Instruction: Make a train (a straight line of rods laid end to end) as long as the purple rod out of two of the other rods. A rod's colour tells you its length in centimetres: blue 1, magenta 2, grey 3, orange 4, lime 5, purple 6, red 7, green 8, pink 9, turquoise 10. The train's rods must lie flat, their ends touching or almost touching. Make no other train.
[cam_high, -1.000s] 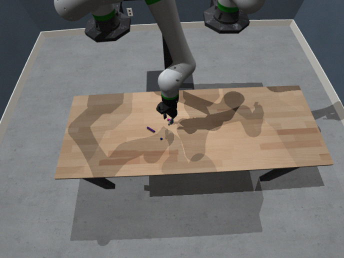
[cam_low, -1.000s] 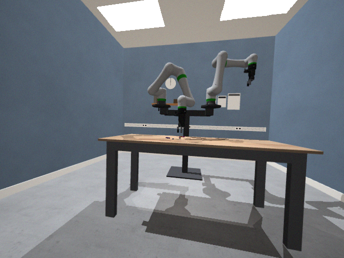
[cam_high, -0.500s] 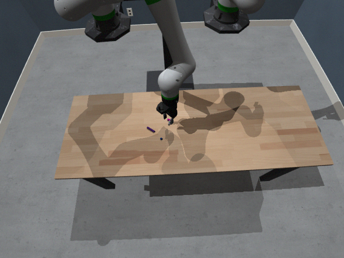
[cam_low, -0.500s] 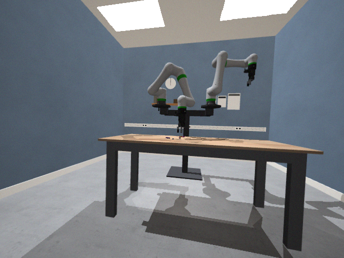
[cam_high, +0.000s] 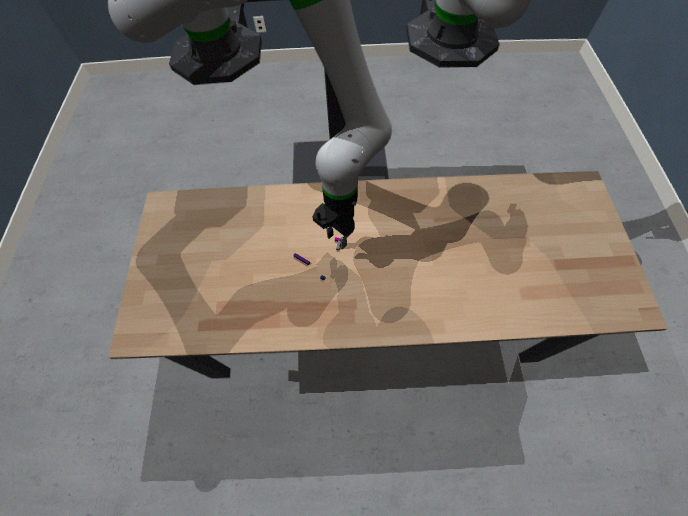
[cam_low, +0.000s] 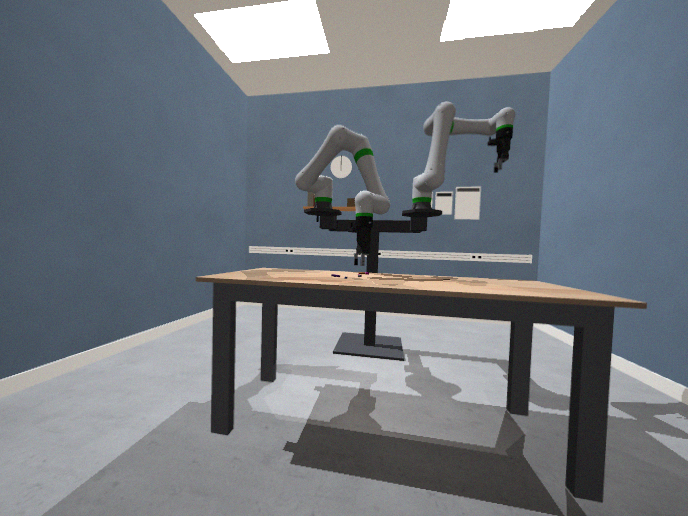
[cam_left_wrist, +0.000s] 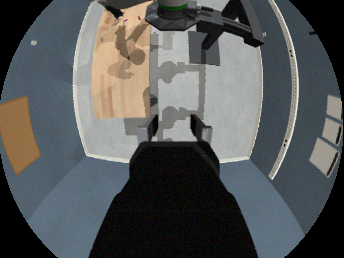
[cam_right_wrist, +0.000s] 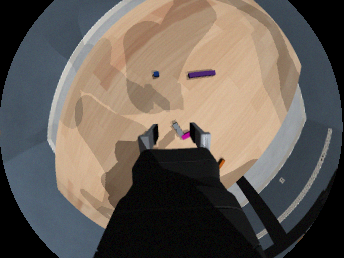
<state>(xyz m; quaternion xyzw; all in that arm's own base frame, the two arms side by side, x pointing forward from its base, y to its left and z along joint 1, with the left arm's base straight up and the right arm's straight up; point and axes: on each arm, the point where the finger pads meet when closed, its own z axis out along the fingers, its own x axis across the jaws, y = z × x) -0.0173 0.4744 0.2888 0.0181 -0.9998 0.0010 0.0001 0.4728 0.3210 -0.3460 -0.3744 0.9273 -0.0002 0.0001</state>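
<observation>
Right now the orange rod is 17 cm behind my right hand, 7 cm below it and 1 cm to the left of it. Also, from my right hand: small blue rod 10 cm ahead, 7 cm below, 6 cm to the right; grey rod 7 cm below, 2 cm behind; purple rod 12 cm to the right, 7 cm below, 2 cm ahead.
</observation>
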